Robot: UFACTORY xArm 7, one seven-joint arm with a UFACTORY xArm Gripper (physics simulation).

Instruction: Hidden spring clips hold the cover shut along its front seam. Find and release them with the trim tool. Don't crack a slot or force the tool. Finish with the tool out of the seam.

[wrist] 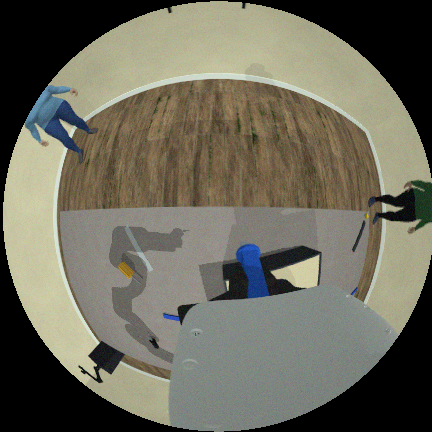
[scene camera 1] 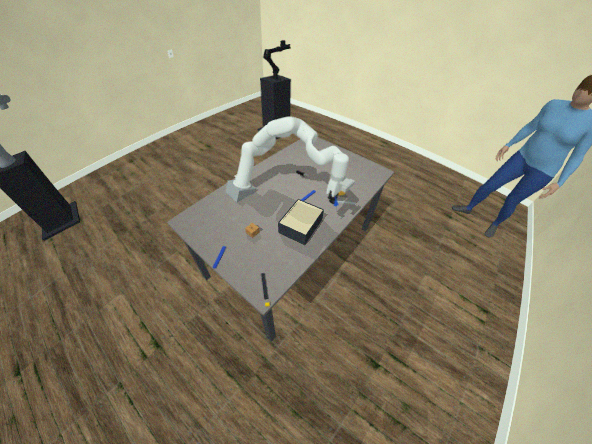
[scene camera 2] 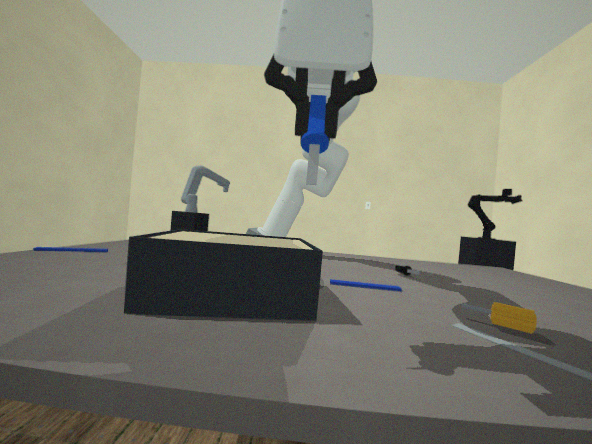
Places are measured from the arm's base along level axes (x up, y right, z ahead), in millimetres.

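Where they show: gripper, fingertip midpoint: (wrist: 247,276) (scene camera 1: 332,201) (scene camera 2: 314,143); arm's base, link origin: (scene camera 1: 241,184).
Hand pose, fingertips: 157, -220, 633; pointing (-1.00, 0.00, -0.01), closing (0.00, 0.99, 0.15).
Note:
Things, the pixels of their centre, and the offset from my fingertips, as dx, dy, dz. "spot": a spot on its surface instead. Level surfaces: height alone.
- dark box, body centre: (scene camera 2: 235,266) (wrist: 273,291) (scene camera 1: 301,221) -168, +128, -113
- table with a cream cover, body centre: (scene camera 2: 237,243) (wrist: 278,298) (scene camera 1: 301,216) -131, +128, -113
- trim tool, body centre: (scene camera 2: 315,135) (wrist: 249,261) +2, -3, +19
- orange-handled screwdriver, body centre: (scene camera 2: 496,313) (wrist: 129,273) -199, -280, -154
- pale strip, body centre: (scene camera 2: 520,349) (wrist: 137,248) -214, -260, -67
- wooden block, surface spot: (scene camera 1: 252,230) spot: -170, +399, -246
- black bar, body centre: (wrist: 359,235) (scene camera 1: 264,285) -212, +553, +68
- yellow cube, body centre: (scene camera 1: 267,304) -209, +606, +160
- table, surface height: dx -215
A dark box (scene camera 1: 295,233) (scene camera 2: 220,282) stands on the table with a cream cover (scene camera 1: 303,214) (scene camera 2: 240,240) (wrist: 306,270) on top; the cover looks flat and down. My gripper (scene camera 1: 332,198) (scene camera 2: 316,133) is shut on the blue handle of the trim tool (scene camera 2: 317,114) (wrist: 255,274). The tool's grey blade points down in scene camera 2. It hangs in the air, higher than the box and apart from it, near the box's right end in that view. In the wrist view the gripper and tool hide part of the cover. Seam slots and clips cannot be made out.
An orange-handled screwdriver (scene camera 2: 513,318) (wrist: 126,270) and a pale strip (scene camera 2: 532,353) (wrist: 139,249) lie right of the box in scene camera 2. Blue bars (scene camera 1: 220,257) (scene camera 2: 366,285), a wooden block (scene camera 1: 252,230), a black bar (scene camera 1: 264,286) and a yellow cube (scene camera 1: 267,304) are on the table (scene camera 1: 200,220).

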